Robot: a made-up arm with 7 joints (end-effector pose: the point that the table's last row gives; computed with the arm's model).
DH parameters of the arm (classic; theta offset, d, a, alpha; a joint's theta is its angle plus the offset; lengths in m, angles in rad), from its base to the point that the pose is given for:
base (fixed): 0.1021 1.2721 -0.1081 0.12
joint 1: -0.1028 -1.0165 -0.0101 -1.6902
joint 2: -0.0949 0 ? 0
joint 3: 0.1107 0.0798 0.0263 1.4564
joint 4: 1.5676 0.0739 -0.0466 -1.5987
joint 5: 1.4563 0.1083 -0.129 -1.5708
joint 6: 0 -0.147 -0.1 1.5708
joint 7: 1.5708 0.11 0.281 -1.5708
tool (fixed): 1.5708 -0.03 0 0
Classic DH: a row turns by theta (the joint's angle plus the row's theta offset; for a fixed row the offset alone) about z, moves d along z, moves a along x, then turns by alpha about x.
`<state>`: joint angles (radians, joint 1 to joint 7).
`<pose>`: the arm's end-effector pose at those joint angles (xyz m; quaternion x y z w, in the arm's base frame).
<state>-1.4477 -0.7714 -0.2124 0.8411 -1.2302 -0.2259 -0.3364</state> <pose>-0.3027 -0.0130 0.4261 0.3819 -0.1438 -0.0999 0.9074</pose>
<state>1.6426 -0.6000 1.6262 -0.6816 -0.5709 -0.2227 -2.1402</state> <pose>-0.5766 0.3530 0.5192 0.6705 0.4475 -0.1040 0.5825</pose>
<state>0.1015 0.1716 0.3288 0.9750 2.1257 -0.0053 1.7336</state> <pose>-0.4650 0.1466 0.1780 0.8091 0.5521 -0.0817 0.1839</pose>
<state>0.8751 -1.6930 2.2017 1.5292 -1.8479 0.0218 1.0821</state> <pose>0.2395 0.2589 0.1187 0.1610 0.5909 0.7227 0.3204</pose>
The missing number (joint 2, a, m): 0.1455
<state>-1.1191 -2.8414 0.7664 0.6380 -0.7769 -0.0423 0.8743</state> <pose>-0.6522 0.4111 0.3052 -0.6709 -0.4810 -0.1329 0.5486</pose>
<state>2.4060 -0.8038 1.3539 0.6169 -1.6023 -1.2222 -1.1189</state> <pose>-0.0149 0.2960 0.5888 -0.4934 0.8679 -0.0362 0.0453</pose>
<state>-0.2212 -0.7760 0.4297 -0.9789 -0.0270 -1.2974 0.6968</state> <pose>-0.2146 0.0725 0.7208 0.0870 0.4423 -0.2758 0.8490</pose>
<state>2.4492 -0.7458 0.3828 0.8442 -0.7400 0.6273 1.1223</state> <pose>0.1331 0.2826 0.7499 0.2960 -0.3384 0.8825 0.1378</pose>
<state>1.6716 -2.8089 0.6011 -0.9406 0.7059 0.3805 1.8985</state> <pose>-0.6878 -0.3586 0.1232 -0.0171 -0.1681 -0.4072 0.8976</pose>
